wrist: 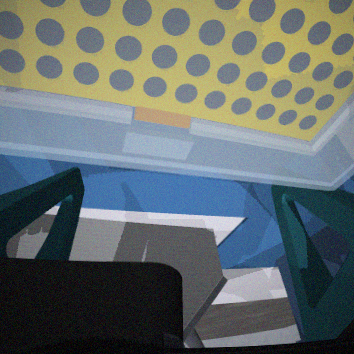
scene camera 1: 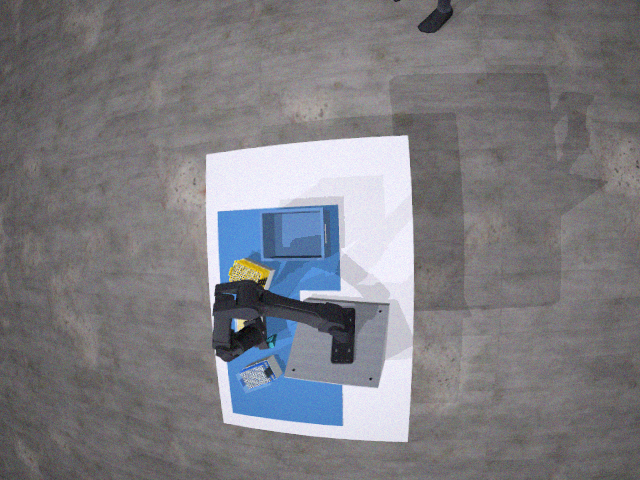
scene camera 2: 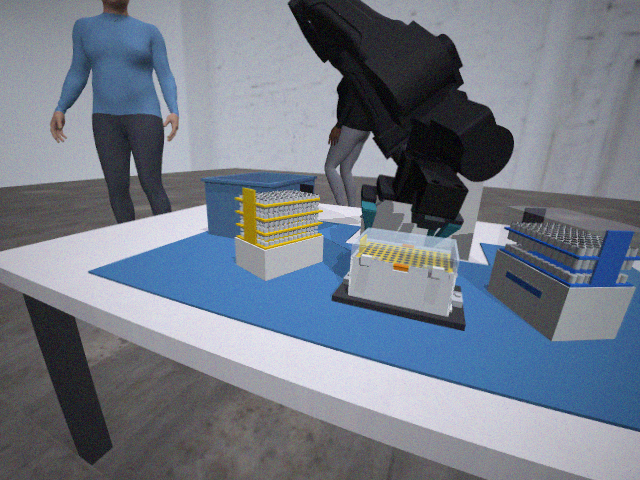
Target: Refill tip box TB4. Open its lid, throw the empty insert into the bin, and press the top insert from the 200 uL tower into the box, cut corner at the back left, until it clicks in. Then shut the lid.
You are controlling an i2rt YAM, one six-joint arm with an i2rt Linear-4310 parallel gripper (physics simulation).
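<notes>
The tip box TB4 [scene camera 2: 398, 283] stands on a black base plate [scene camera 2: 345, 296]; its clear lid [scene camera 2: 431, 241] is shut over the yellow, empty-holed insert [scene camera 2: 405, 253] [wrist: 142, 67]. An orange latch [scene camera 2: 401, 267] shows on the near side in scene view 2, and another orange tab [wrist: 162, 117] on the side facing the wrist camera. My gripper [scene camera 2: 408, 223] [wrist: 177, 177] is open and empty, fingers spread at the box's far side, close to the lid edge; contact cannot be told. The tower with yellow inserts [scene camera 1: 248, 272] [scene camera 2: 286, 219] stands beside the box. The blue bin [scene camera 1: 267, 232] [scene camera 2: 222, 206] is behind it.
A blue-insert tower [scene camera 1: 255, 377] [scene camera 2: 547, 289] with a clear cover stands on the box's other side. The arm is mounted on a grey plate [scene camera 1: 315, 356]. A blue mat [scene camera 1: 289, 403] [scene camera 2: 186, 284] covers part of the white table [scene camera 1: 310, 165]. Two people stand beyond the table.
</notes>
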